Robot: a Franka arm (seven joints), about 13 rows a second.
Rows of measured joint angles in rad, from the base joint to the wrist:
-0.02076, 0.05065, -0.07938, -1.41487, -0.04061, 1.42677, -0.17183
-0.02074, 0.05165, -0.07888, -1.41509, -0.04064, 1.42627, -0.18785
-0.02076, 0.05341, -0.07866, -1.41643, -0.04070, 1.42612, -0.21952
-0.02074, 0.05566, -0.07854, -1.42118, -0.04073, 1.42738, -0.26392
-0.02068, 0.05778, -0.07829, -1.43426, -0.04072, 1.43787, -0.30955
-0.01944, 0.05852, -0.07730, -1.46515, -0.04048, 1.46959, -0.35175
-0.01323, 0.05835, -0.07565, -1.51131, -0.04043, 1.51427, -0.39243
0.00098, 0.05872, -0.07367, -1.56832, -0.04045, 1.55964, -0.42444
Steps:
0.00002, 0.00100, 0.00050, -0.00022, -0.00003, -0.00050, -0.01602
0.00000, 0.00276, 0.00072, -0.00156, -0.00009, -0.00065, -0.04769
0.00002, 0.00501, 0.00084, -0.00631, -0.00012, 0.00061, -0.09209
0.00008, 0.00713, 0.00109, -0.01939, -0.00011, 0.01110, -0.13772
0.00132, 0.00787, 0.00208, -0.05028, 0.00013, 0.04282, -0.17992
0.00753, 0.00770, 0.00373, -0.09644, 0.00018, 0.08750, -0.22060
0.02174, 0.00807, 0.00571, -0.15345, 0.00016, 0.13287, -0.25261

